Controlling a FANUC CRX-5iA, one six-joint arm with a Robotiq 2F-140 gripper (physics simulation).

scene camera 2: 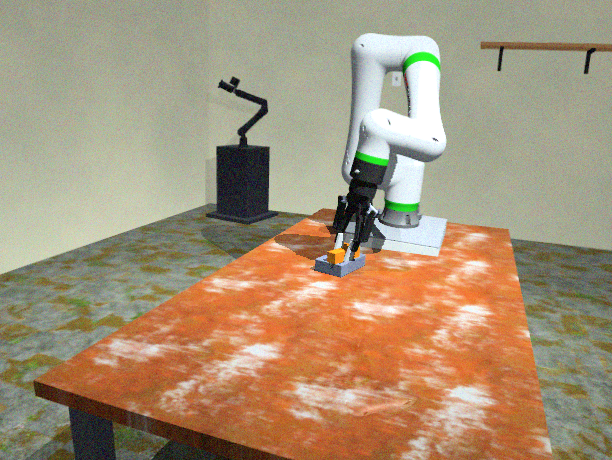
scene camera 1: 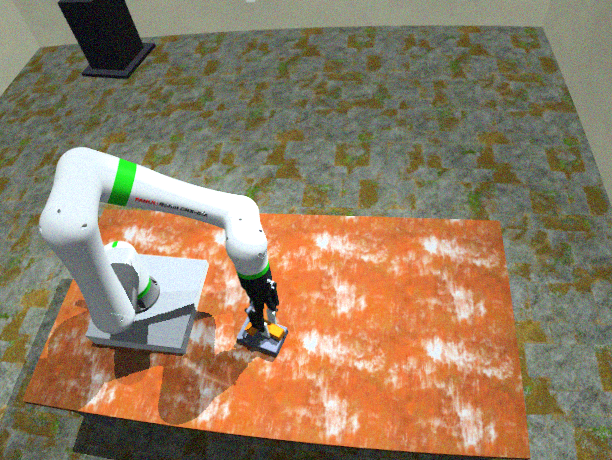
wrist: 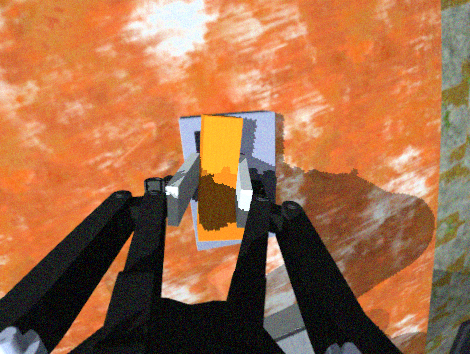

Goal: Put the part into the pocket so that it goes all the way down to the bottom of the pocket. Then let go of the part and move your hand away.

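Where they show: gripper, fingertip midpoint: (scene camera 2: 341, 258) (scene camera 1: 269, 330) (wrist: 217, 168); arm's base, link origin: (scene camera 2: 399, 222) (scene camera 1: 139, 294).
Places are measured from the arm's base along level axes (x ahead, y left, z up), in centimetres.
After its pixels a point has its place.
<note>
The orange part (scene camera 1: 276, 331) {x 51.9, y -0.8, z 1.2 cm} (scene camera 2: 336, 256) {x 53.5, y 0.5, z 0.4 cm} (wrist: 221, 145) {x 51.5, y -0.5, z 1.3 cm} is long and lies over the grey-blue block (scene camera 1: 256, 343) {x 46.2, y -5.2, z -1.8 cm} (scene camera 2: 352, 267) {x 47.7, y 3.1, z -3.9 cm} (wrist: 266, 135) {x 51.0, y -5.3, z -1.7 cm} with the pocket, stretching along most of its length. Its top stands above the block's rim. A dark strip of the pocket (wrist: 197, 142) {x 51.0, y 1.2, z -4.9 cm} shows along the part's left side in the wrist view. My gripper (scene camera 1: 262, 327) {x 48.8, y 0.0, z -1.5 cm} (scene camera 2: 345, 251) {x 48.8, y 0.0, z -1.5 cm} (wrist: 217, 168) {x 48.8, y 0.0, z -1.5 cm} points down and is shut on the part, one pale fingertip at each long side. The part's underside and the pocket's bottom are hidden, so its depth cannot be told.
The block stands on the orange and white table (scene camera 1: 400, 300) {x 86.7, y 22.1, z -5.3 cm} (scene camera 2: 350, 350) {x 90.4, y 22.4, z -5.4 cm}, near the arm's grey base plate (scene camera 1: 165, 330) {x 15.5, y -9.6, z -0.4 cm} (scene camera 2: 432, 235) {x 6.9, y 14.8, z -1.2 cm}. A black pedestal (scene camera 1: 107, 40) (scene camera 2: 242, 180) stands on the floor beyond the table. A wooden shelf (scene camera 2: 545, 46) is on the wall.
</note>
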